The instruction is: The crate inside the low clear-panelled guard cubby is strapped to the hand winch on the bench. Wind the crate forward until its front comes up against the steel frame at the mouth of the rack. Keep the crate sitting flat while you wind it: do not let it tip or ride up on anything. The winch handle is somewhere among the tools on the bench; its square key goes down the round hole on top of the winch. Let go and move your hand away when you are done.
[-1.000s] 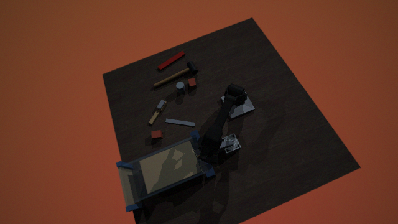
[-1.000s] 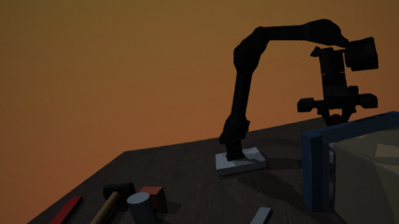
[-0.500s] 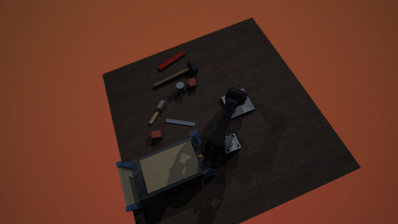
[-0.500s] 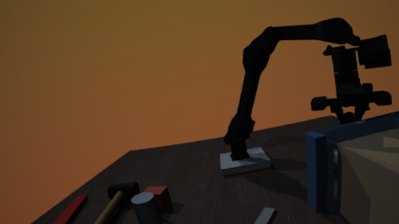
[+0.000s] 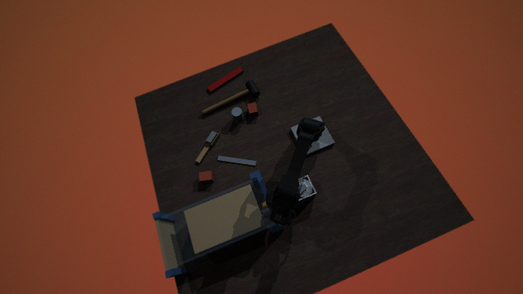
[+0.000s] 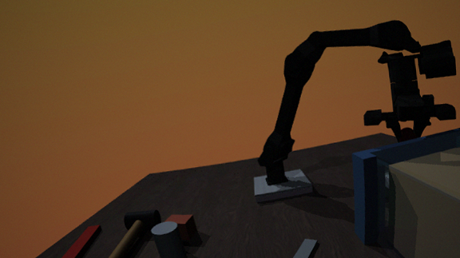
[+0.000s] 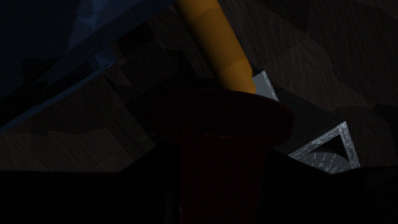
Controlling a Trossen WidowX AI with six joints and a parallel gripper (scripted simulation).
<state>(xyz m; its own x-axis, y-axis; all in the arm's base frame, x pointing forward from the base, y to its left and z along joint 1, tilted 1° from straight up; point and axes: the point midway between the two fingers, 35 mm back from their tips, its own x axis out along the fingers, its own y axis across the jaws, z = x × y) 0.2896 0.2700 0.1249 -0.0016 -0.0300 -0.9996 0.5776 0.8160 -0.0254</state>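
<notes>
My gripper tip is 4 cm past the winch handle, 1 cm to the left of it and 1 cm above it. From my gripper tip the other things lie so: red knob 2 cm above; then blue steel frame 6 cm ahead, 4 cm to the right, 1 cm below; then winch 11 cm behind, 4 cm to the right, 8 cm below.
</notes>
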